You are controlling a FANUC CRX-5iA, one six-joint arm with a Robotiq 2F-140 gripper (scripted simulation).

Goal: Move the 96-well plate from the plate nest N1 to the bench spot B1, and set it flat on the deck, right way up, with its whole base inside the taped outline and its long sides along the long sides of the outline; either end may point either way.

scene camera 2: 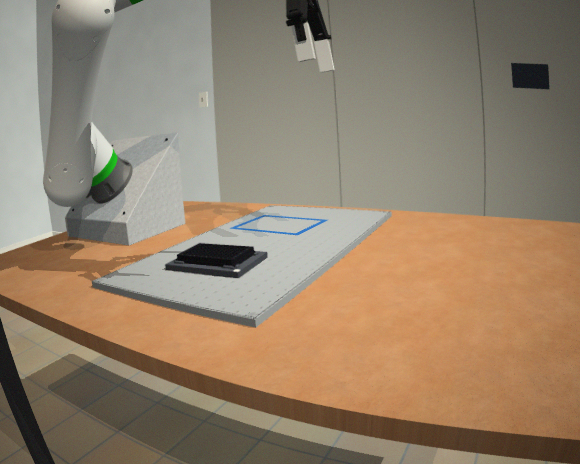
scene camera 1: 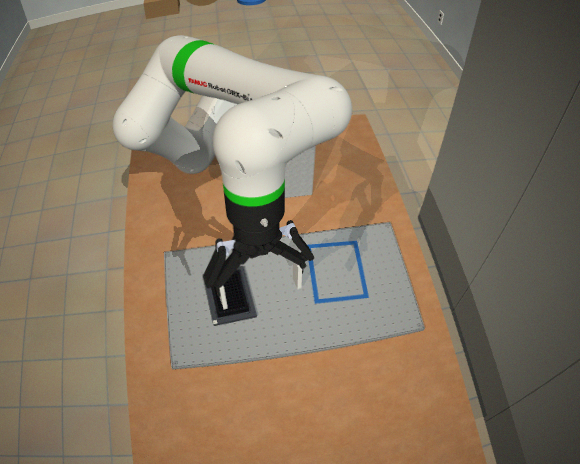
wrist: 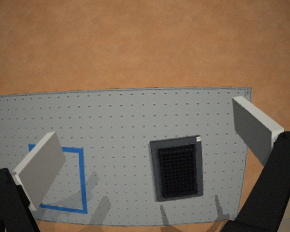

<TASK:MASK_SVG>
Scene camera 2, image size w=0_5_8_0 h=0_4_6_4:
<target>my gripper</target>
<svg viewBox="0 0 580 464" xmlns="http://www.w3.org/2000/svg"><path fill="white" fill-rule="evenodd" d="M286 0L286 17L288 19L286 24L292 27L298 62L315 59L310 34L311 29L315 40L314 44L320 72L333 71L334 65L328 41L331 39L331 35L328 35L318 0Z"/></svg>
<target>black 96-well plate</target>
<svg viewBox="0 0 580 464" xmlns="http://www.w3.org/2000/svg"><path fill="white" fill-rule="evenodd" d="M176 260L189 264L235 267L235 265L241 264L253 256L255 251L252 246L198 243L177 254Z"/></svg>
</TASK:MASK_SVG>
